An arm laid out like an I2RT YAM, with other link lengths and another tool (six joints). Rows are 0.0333 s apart.
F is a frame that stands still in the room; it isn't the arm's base.
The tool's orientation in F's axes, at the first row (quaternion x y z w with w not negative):
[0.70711 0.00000 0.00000 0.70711]
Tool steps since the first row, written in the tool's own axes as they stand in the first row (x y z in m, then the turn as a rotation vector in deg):
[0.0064 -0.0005 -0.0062 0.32 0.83 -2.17]
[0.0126 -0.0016 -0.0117 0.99 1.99 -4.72]
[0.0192 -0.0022 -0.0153 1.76 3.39 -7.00]
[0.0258 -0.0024 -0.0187 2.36 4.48 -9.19]
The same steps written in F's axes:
[0.0064 0.0062 -0.0005 0.32 2.17 0.83]
[0.0126 0.0117 -0.0016 0.99 4.72 1.99]
[0.0192 0.0153 -0.0022 1.76 7.00 3.39]
[0.0258 0.0187 -0.0024 2.36 9.19 4.48]

